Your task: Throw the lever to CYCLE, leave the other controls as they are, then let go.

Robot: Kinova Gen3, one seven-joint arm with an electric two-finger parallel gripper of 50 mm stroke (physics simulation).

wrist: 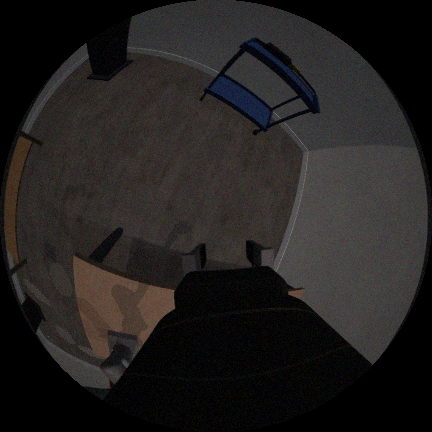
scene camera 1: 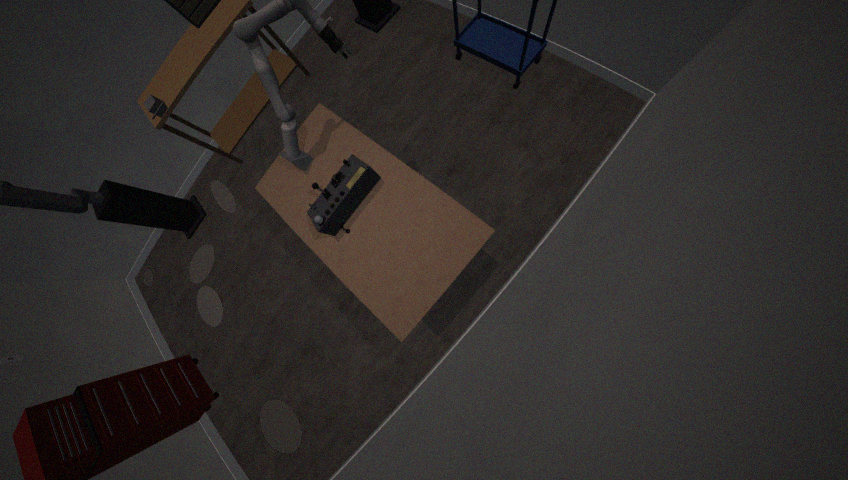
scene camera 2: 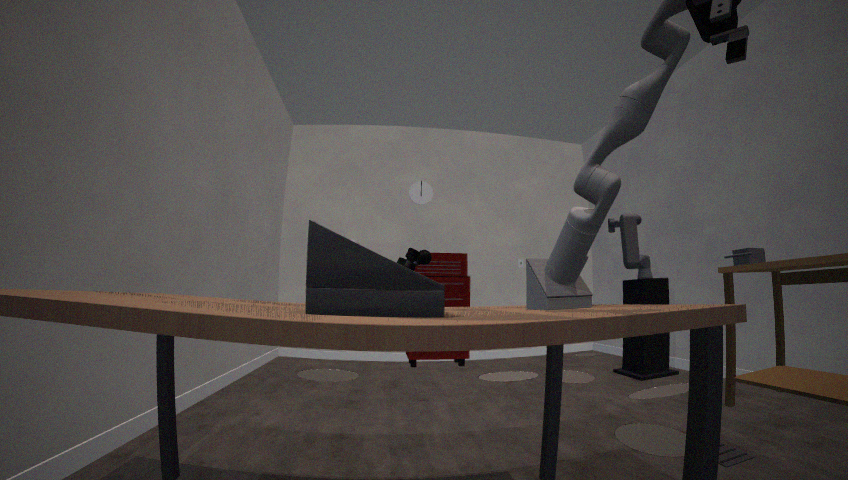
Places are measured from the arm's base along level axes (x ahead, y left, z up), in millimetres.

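Pixels of known places: gripper, between the fingertips: (wrist: 225,250) (scene camera 1: 349,56) (scene camera 2: 728,39); arm's base, origin of its link: (wrist: 122,351) (scene camera 1: 292,154) (scene camera 2: 558,273).
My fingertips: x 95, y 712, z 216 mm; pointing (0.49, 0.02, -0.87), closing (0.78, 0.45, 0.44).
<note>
Ahead of a thing's pixels: the offset from my fingertips to its middle. "spot": to the spot under its first point.
A dark sloped control console {dx +411, dy -681, dz -229 mm} (scene camera 1: 351,199) (scene camera 2: 368,282) stands on the wooden table (scene camera 1: 404,255) (scene camera 2: 368,336) (wrist: 90,295). In scene camera 1 it bears a yellow label {spot: dx +492, dy -533, dz -155 mm} (scene camera 1: 355,177), a ball-ended lever {dx +286, dy -745, dz -169 mm} (scene camera 1: 315,186) at its left edge, several small dark controls, a pale round knob {spot: dx +511, dy -862, dz -113 mm} (scene camera 1: 318,219) and a ball-ended rod {spot: dx +593, dy -837, dz -306 mm} (scene camera 1: 347,230) on its lower side. No lettering is legible, so I cannot tell the CYCLE position. My gripper (scene camera 1: 345,53) (wrist: 225,250) is open and empty, high up and well away from the console. The console does not show in the wrist view.
A blue cart (scene camera 1: 499,44) (wrist: 240,97) stands beyond the table. A wooden bench (scene camera 1: 196,65) (scene camera 2: 791,263) is behind my arm. A second arm (scene camera 1: 41,198) (scene camera 2: 630,237) stands on a black pedestal (scene camera 1: 142,205) (scene camera 2: 645,327). A red tool chest (scene camera 1: 142,404) (scene camera 2: 452,264) is farther off.
</note>
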